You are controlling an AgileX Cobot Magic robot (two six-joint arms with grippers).
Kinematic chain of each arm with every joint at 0, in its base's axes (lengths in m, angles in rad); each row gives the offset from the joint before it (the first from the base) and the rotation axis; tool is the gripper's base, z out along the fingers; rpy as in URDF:
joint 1: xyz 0 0 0.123 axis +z
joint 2: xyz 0 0 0 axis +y
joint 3: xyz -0.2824 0 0.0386 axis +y
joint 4: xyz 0.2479 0 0.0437 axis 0.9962 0 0.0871
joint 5: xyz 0 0 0 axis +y
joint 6: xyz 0.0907 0 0.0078 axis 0.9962 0 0.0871
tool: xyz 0 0 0 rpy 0 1.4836 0
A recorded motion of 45 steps. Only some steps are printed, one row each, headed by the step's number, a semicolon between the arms.
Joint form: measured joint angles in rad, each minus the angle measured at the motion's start. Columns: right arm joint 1, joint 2, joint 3, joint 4, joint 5, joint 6; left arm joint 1, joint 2, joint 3, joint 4, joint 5, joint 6.
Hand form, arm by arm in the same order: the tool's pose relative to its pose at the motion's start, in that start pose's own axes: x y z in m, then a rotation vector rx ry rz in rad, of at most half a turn. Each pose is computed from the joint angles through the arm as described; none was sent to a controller.
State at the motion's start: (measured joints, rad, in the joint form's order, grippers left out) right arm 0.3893 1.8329 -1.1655 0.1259 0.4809 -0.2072; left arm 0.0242 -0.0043 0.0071 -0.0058 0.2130 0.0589
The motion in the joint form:
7: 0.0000 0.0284 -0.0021 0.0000 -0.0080 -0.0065; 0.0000 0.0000 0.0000 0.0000 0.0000 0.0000
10: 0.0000 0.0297 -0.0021 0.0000 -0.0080 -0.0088; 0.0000 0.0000 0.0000 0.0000 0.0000 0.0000
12: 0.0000 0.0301 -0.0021 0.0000 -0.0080 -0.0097; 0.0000 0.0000 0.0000 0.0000 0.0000 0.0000
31: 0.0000 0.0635 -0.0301 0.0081 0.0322 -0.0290; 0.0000 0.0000 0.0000 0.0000 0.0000 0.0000
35: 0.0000 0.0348 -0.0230 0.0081 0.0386 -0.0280; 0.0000 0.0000 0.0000 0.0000 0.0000 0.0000
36: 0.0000 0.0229 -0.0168 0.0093 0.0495 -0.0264; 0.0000 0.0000 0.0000 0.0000 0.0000 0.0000
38: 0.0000 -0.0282 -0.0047 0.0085 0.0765 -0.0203; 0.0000 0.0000 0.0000 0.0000 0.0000 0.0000
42: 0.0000 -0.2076 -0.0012 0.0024 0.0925 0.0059; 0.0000 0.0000 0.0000 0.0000 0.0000 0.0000
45: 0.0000 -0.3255 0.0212 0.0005 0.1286 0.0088; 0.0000 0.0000 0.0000 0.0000 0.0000 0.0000
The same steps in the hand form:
7: 0.0025 -0.0004 0.0099 -0.0009 0.0183 -0.0050; 0.0000 0.0000 0.0000 0.0000 0.0000 0.0000
10: 0.0027 -0.0004 0.0104 -0.0011 0.0196 -0.0072; 0.0000 0.0000 0.0000 0.0000 0.0000 0.0000
12: 0.0027 -0.0004 0.0105 -0.0011 0.0200 -0.0081; 0.0000 0.0000 0.0000 0.0000 0.0000 0.0000
31: 0.0025 -0.0002 0.0188 -0.0144 0.0637 -0.0198; 0.0000 0.0000 0.0000 0.0000 0.0000 0.0000
35: 0.0011 0.0003 0.0094 -0.0135 0.0485 -0.0202; 0.0000 0.0000 0.0000 0.0000 0.0000 0.0000
36: 0.0023 0.0008 0.0059 -0.0159 0.0534 -0.0179; 0.0000 0.0000 0.0000 0.0000 0.0000 0.0000
38: 0.0018 0.0020 -0.0109 -0.0172 0.0411 -0.0150; 0.0000 0.0000 0.0000 0.0000 0.0000 0.0000
42: -0.0113 0.0044 -0.0757 -0.0003 -0.1171 -0.0053; 0.0000 0.0000 0.0000 0.0000 0.0000 0.0000
45: -0.0065 0.0073 -0.1142 0.0027 -0.1764 -0.0106; 0.0000 0.0000 0.0000 0.0000 0.0000 0.0000

